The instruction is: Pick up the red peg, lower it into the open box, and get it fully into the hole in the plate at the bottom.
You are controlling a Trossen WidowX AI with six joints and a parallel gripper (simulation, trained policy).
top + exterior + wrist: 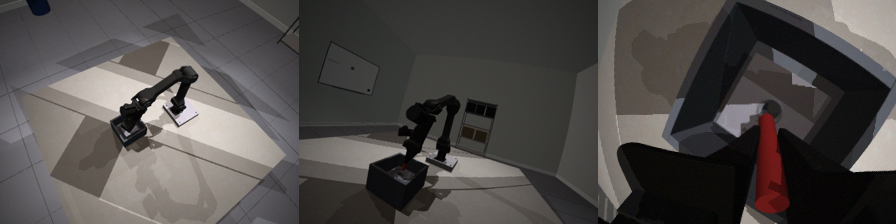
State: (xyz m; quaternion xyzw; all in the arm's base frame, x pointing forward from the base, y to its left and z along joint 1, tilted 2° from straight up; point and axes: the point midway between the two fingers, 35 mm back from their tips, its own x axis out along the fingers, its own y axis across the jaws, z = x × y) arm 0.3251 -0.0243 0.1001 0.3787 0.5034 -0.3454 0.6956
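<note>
The red peg lies 1 cm behind my gripper tip and 1 cm above it. The rest, counted from my gripper tip: dark box 1 cm ahead, 1 cm to the right, 8 cm below.
</note>
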